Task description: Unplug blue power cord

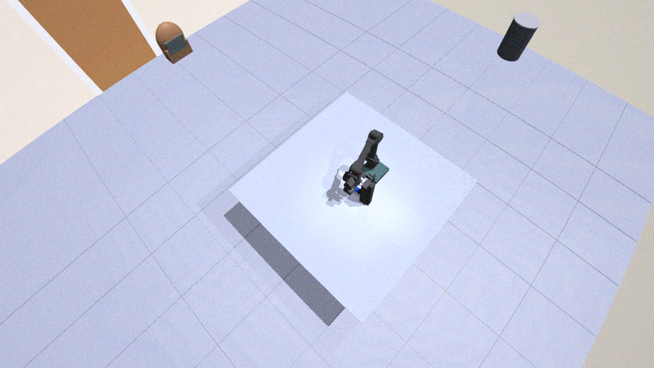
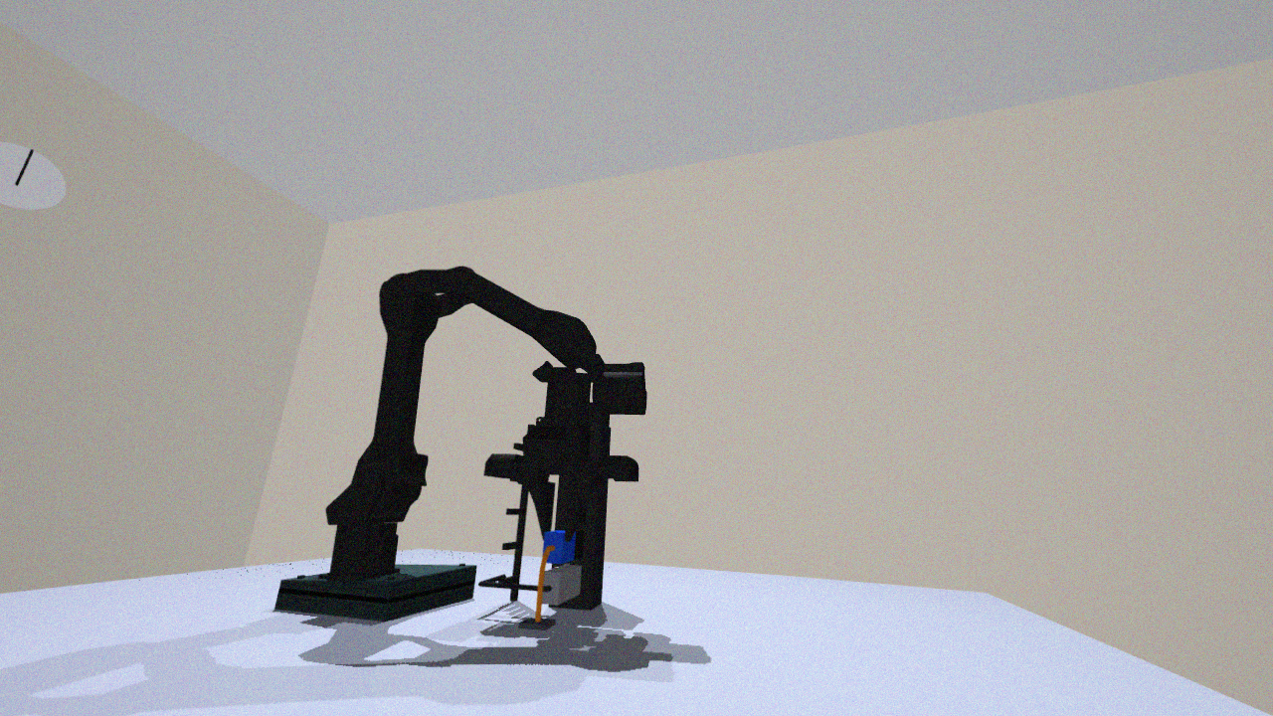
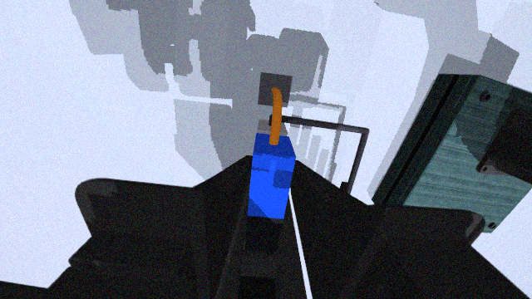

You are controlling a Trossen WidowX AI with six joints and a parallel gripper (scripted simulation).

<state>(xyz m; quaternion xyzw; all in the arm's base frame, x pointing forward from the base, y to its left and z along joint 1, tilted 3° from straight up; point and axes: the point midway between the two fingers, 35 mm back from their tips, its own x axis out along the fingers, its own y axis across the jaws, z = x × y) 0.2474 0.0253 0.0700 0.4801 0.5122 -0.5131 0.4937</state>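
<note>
The power strip lies 100 mm to the left of my gripper tip and 40 mm above it. Also, from my gripper tip: blue plug (30 mm to the left).
</note>
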